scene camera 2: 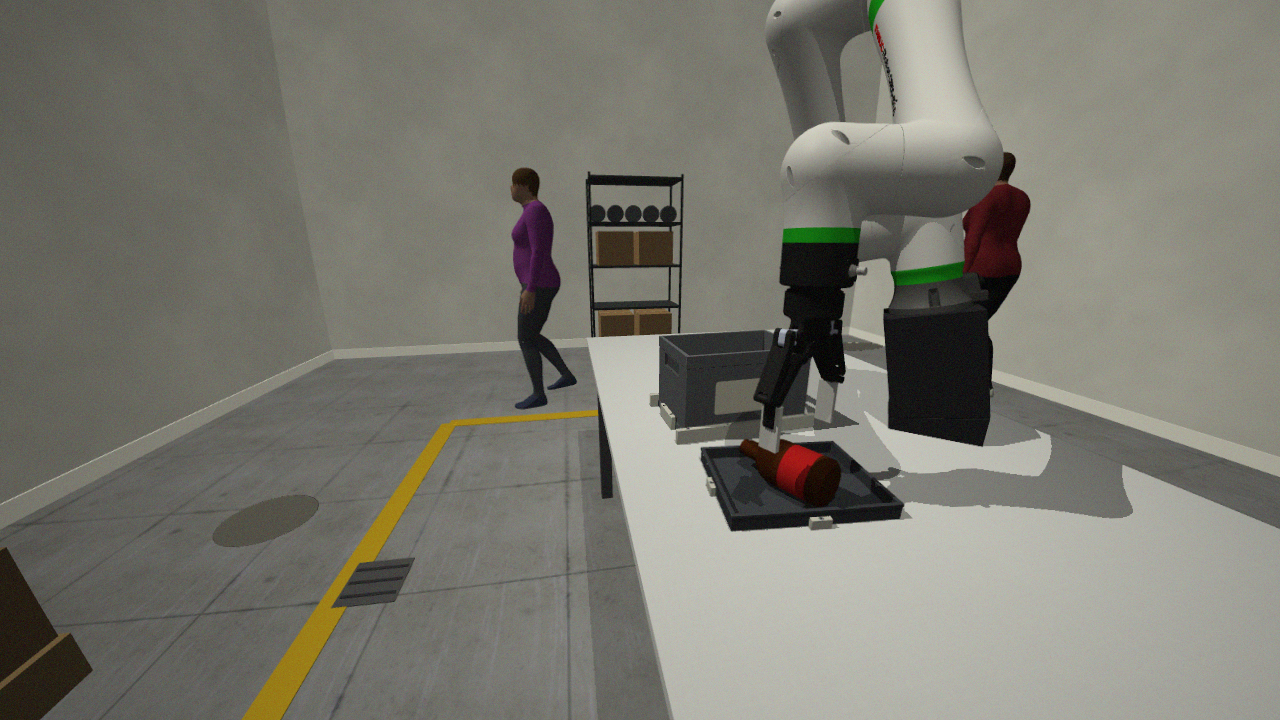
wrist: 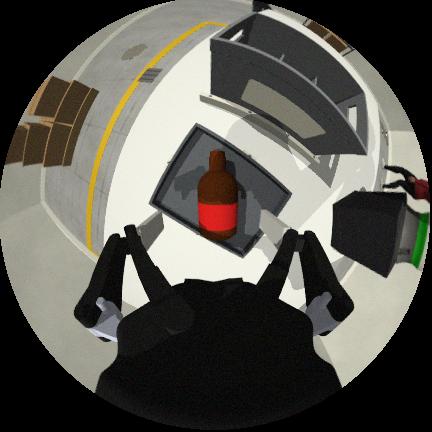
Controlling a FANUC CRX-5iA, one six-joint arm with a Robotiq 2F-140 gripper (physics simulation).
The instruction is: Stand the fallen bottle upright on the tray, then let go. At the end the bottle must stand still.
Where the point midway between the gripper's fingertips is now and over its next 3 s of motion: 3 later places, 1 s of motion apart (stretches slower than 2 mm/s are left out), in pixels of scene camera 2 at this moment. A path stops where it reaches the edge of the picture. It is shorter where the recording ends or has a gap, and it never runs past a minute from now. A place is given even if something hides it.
My gripper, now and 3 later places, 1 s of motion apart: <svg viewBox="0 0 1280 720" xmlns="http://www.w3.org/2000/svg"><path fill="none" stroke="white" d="M797 433L779 472L782 452L790 362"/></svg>
